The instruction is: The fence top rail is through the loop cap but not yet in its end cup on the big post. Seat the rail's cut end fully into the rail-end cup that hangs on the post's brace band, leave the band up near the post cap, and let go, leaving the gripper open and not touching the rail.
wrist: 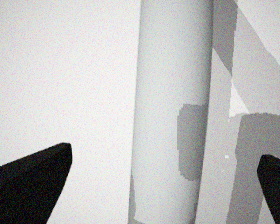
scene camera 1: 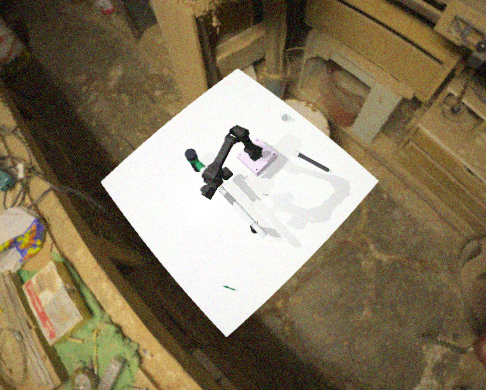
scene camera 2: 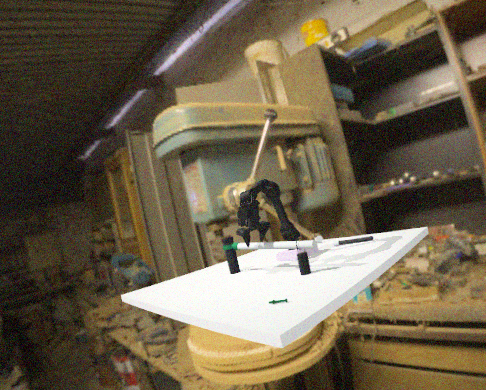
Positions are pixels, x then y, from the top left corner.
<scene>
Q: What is my gripper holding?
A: Nothing.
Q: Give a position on a top rail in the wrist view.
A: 173, 75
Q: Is my gripper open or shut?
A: Open.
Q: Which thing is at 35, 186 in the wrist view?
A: My gripper.
</scene>
